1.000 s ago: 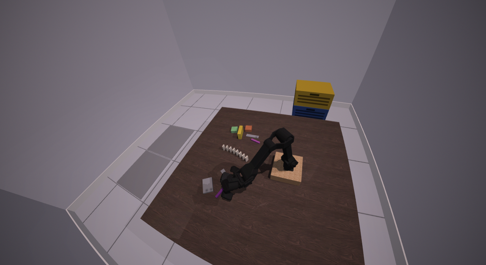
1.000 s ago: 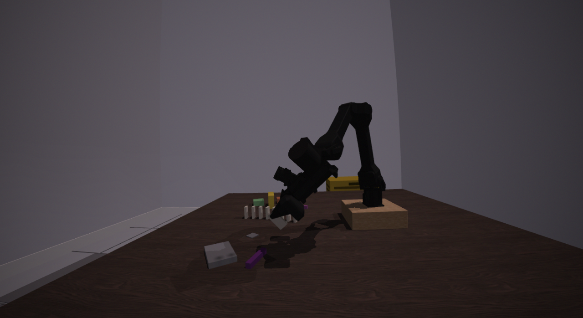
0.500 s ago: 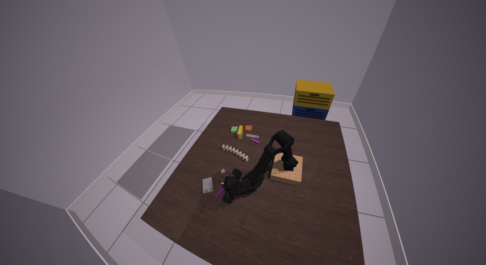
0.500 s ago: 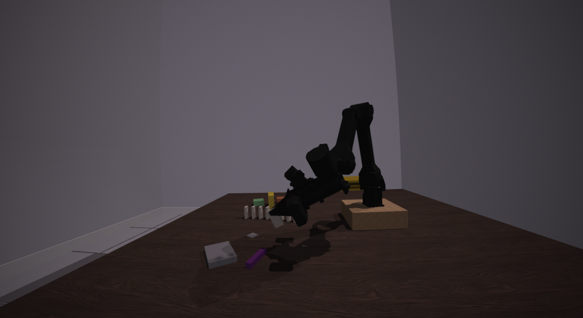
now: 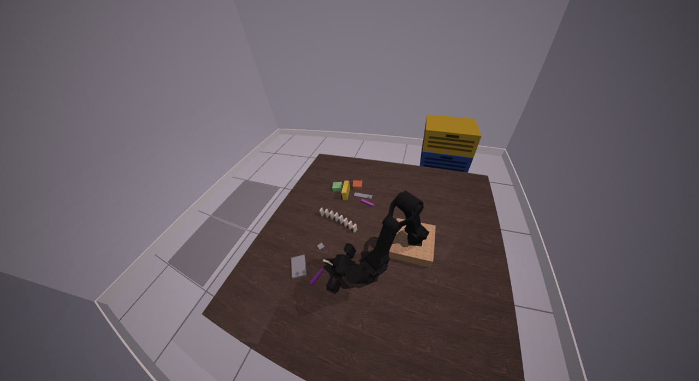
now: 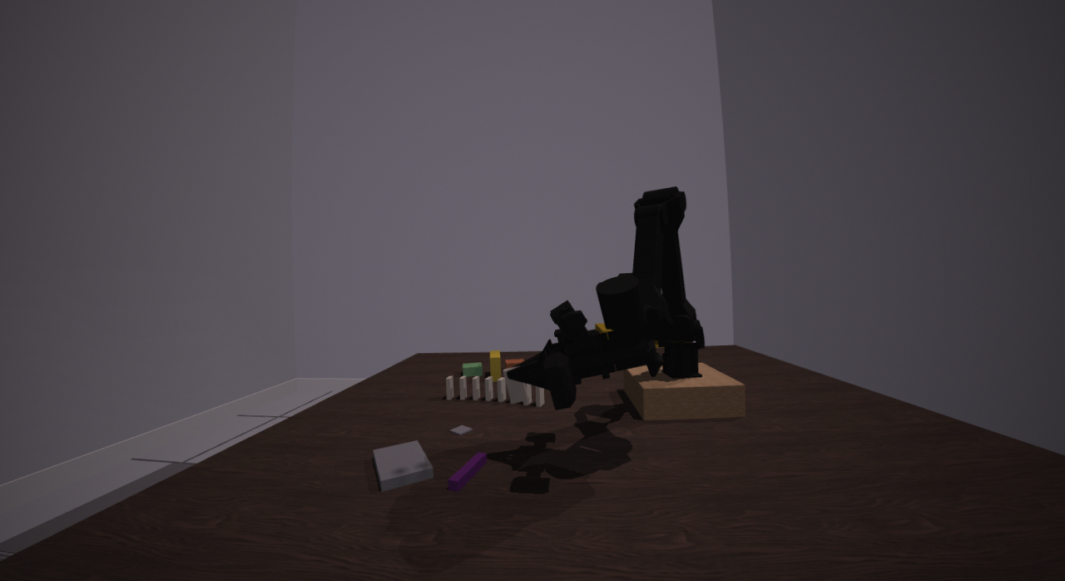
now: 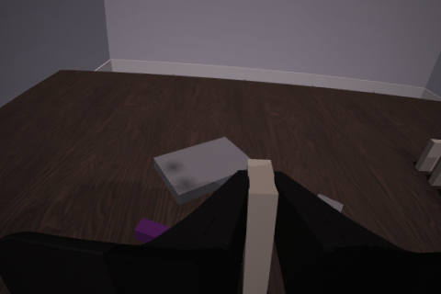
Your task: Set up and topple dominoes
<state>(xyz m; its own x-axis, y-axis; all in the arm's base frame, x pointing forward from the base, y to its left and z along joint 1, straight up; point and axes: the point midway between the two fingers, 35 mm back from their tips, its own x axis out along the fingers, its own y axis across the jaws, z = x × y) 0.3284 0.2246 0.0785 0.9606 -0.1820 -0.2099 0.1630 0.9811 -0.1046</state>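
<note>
My gripper tip is 6 cm short of the purple stick, 4 cm to the right of it and 13 cm above it. From my gripper tip the other things lie so: small grey tile (10 cm ahead, 12 cm to the right, 14 cm below); magenta bar (8 cm behind, 45 cm to the right, 13 cm below); grey flat block (17 cm ahead, 1 cm to the left, 13 cm below).
</note>
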